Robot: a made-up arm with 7 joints. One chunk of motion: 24 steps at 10 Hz.
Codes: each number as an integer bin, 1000 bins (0 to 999) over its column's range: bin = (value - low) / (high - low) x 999, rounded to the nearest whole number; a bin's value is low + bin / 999 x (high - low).
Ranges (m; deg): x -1.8..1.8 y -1.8..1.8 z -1.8..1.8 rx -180..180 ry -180..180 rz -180..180
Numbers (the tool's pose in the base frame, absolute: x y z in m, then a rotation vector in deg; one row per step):
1: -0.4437 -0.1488 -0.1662 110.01 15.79 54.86
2: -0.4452 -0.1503 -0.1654 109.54 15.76 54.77
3: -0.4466 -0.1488 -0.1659 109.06 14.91 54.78
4: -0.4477 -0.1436 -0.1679 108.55 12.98 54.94
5: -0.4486 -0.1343 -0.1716 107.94 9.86 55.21
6: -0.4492 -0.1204 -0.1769 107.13 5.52 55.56
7: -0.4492 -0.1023 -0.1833 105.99 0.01 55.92
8: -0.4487 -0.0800 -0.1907 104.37 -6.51 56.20
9: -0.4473 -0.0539 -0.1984 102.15 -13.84 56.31
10: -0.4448 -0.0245 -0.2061 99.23 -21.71 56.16
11: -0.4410 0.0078 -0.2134 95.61 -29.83 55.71
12: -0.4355 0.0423 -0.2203 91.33 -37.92 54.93
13: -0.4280 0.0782 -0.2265 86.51 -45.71 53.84
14: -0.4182 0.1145 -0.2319 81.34 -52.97 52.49
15: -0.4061 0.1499 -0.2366 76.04 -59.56 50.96
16: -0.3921 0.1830 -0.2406 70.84 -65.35 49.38
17: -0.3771 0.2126 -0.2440 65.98 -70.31 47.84
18: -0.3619 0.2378 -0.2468 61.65 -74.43 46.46
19: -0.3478 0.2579 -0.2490 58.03 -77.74 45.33
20: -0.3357 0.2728 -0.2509 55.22 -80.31 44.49
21: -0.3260 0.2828 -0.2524 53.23 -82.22 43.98
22: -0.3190 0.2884 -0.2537 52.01 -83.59 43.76
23: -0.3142 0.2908 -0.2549 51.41 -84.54 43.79
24: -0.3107 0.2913 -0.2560 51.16 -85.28 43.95
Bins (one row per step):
1: 376 458 453 805 543 652
2: 376 458 454 803 543 651
3: 376 458 453 802 541 652
4: 375 460 453 801 536 652
5: 375 462 452 799 527 653
6: 375 466 450 797 515 654
7: 375 471 449 794 500 655
8: 375 477 447 789 481 655
9: 375 485 444 783 461 656
10: 376 493 442 775 439 655
11: 377 502 440 765 417 654
12: 379 511 438 753 394 652
13: 381 521 437 740 373 649
14: 383 531 435 725 353 645
15: 387 541 434 711 334 641
16: 391 550 433 696 318 637
17: 395 558 432 683 304 632
18: 399 565 431 671 293 628
19: 403 571 430 661 284 625
20: 406 575 430 653 277 623
21: 409 578 429 647 271 622
22: 411 580 429 644 268 621
23: 412 580 429 642 265 621
24: 413 580 428 641 263 621

